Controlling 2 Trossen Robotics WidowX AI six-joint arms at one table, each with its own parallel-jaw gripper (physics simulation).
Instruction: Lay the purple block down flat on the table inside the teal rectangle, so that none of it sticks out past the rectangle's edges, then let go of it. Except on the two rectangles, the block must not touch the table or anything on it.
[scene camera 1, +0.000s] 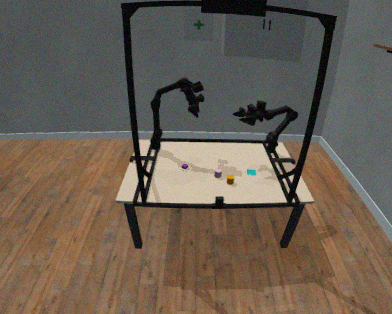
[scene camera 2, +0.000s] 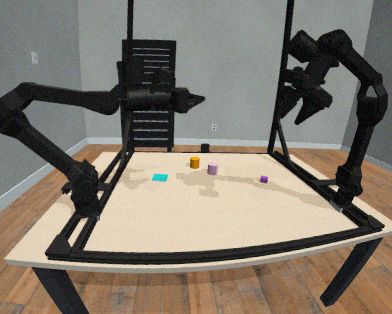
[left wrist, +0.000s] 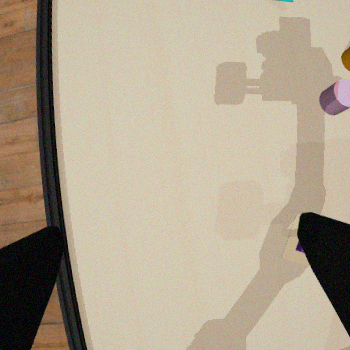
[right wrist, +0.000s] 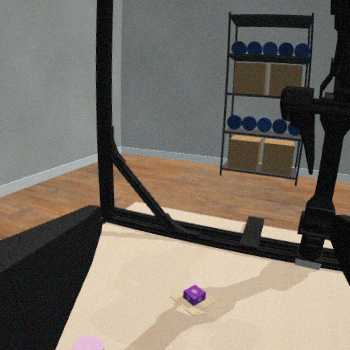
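Where they show: left gripper, between the fingertips: (scene camera 1: 198, 114) (scene camera 2: 287, 121) (left wrist: 181, 232) (right wrist: 348, 179); right gripper, between the fingertips: (scene camera 1: 235, 116) (scene camera 2: 197, 97) (right wrist: 219, 222); left arm's base, origin of its link: (scene camera 1: 155, 147) (scene camera 2: 341, 203) (right wrist: 308, 254); right arm's base, origin of its link: (scene camera 1: 270, 150) (scene camera 2: 88, 211).
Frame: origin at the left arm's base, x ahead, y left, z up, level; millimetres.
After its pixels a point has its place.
Note:
The small purple block (scene camera 1: 185, 166) {y -221, x 262, z -1 mm} (scene camera 2: 264, 179) {y -196, x 260, z -2 mm} (right wrist: 194, 294) {y -205, x 265, z 0 mm} lies on a pale tan rectangle (right wrist: 189, 307) {y -206, x 285, z -18 mm} (left wrist: 292, 253) {y -184, x 242, z -18 mm} on the table. In the left wrist view only a sliver of the block (left wrist: 299, 247) {y -191, x 252, z -6 mm} shows behind one finger. The teal rectangle (scene camera 1: 251, 172) {y -217, x 713, z -18 mm} (scene camera 2: 160, 177) {y -212, x 712, z -18 mm} (left wrist: 285, 1) {y -229, x 682, z -18 mm} lies flat and bare on the other side of the table. My left gripper (scene camera 1: 194, 113) {y 0, x 324, z 286 mm} (scene camera 2: 292, 119) {y 0, x 324, z 286 mm} (left wrist: 181, 232) {y 0, x 324, z 286 mm} is open, points down and hangs high above the block's area. My right gripper (scene camera 1: 235, 113) {y -81, x 578, z 325 mm} (scene camera 2: 202, 99) {y -81, x 578, z 325 mm} is open and empty, held level high over the table.
A pink cylinder (scene camera 1: 218, 173) {y -302, x 485, z 18 mm} (scene camera 2: 212, 168) {y -256, x 487, z 15 mm} (left wrist: 335, 97) {y -258, x 474, z 25 mm} (right wrist: 88, 343) {y -282, x 476, z 27 mm} and an orange cylinder (scene camera 1: 230, 179) {y -361, x 562, z 21 mm} (scene camera 2: 195, 162) {y -318, x 561, z 14 mm} (left wrist: 346, 58) {y -319, x 559, z -4 mm} stand between the block and the teal rectangle. A black frame (scene camera 1: 130, 93) {y -601, x 71, z 631 mm} borders the table. A shelf rack (right wrist: 272, 21) stands beyond it.

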